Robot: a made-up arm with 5 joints.
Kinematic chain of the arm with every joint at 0, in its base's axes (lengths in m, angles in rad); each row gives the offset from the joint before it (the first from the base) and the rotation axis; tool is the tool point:
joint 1: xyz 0 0 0.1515 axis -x
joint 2: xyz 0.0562 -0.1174 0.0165 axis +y
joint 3: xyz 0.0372 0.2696 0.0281 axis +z
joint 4: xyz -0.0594 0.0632 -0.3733 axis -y
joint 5: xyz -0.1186 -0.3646 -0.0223 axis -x
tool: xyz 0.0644 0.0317 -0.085
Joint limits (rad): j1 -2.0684..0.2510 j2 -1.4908..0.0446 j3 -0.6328..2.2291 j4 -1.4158..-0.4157 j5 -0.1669..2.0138
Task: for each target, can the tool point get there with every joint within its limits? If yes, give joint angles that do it. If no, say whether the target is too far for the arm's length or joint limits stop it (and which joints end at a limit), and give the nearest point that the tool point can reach.
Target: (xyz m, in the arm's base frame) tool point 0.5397 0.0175 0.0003
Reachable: yes | joints -0.1503 -0.5179 1.6371 -0.7874 0.2118
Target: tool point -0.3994 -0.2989 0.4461
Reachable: no: joint limits stop it (at a limit: joint 1, joint 2, joint 4) | nearest point -0.1999 -0.1981 -0.0737 | short by 0.566 m
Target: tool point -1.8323 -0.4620 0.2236
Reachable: no: too far | nearest point -0.2638 -0.1358 -0.1222 | short by 1.639 m
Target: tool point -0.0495 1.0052 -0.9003
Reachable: no: too far | nearest point 0.0198 0.3388 -0.2030 | short by 0.967 m
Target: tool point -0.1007 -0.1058 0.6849
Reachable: no: joint limits stop it (at a limit: joint 2, joint 3, joint 4, joint 5) | nearest point 0.3809 -0.0989 0.6500 | short by 0.483 m
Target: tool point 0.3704 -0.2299 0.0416
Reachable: yes | joints -0.3877 -1.2886 0.3639 -1.2436 1.5969
